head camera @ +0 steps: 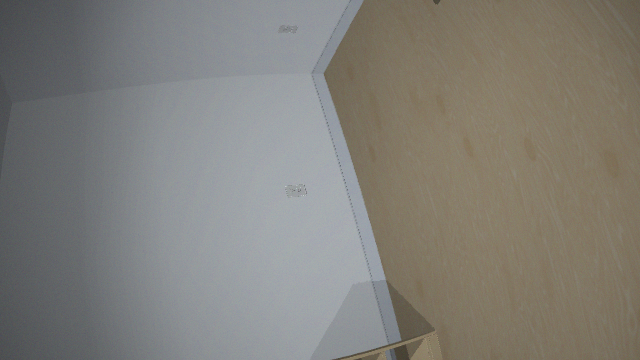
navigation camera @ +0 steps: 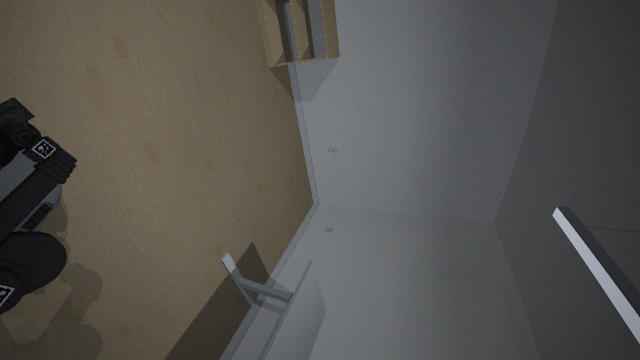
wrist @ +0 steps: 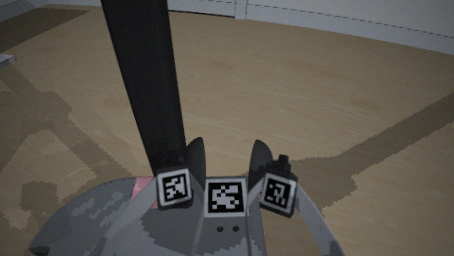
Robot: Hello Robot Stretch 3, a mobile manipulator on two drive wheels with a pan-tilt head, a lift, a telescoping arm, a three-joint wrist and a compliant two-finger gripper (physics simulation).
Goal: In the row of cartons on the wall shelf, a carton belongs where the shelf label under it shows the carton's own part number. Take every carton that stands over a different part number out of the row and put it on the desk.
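Places are measured from the robot's base along level axes (x right, y down, z ahead), in centimetres.
Where they show: gripper, fingertip midpoint: [wrist: 228, 157].
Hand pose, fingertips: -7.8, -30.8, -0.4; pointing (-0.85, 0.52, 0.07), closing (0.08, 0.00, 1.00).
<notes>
After its pixels a point has its place, as x, y, z.
The wall shelf and its row of cartons do not show in these views. A grey-white desk [navigation camera: 265, 290] {17.2, -30.6, -165.6} shows in part at the lower middle of the navigation view, with its foot on the floor and its top edge close to the wall. My gripper [wrist: 228, 157] {-7.8, -30.8, -0.4} is open in the wrist view, its two dark fingertips apart with floor showing between them. It hangs above the robot's own grey base. No carton is between the fingers.
A wooden cubby unit [head camera: 431, 345] {189.6, -5.1, -58.8} [navigation camera: 300, 61] {187.1, -34.6, -65.2} stands against the wall, at the bottom edge of the head view and the top of the navigation view. Wall outlets [head camera: 296, 190] [navigation camera: 329, 230] show. A ceiling light [navigation camera: 595, 267] {45.7, -207.8, -95.8} hangs at right. The dark mast [wrist: 142, 75] {-11.6, -35.9, -6.8} rises beside the gripper.
</notes>
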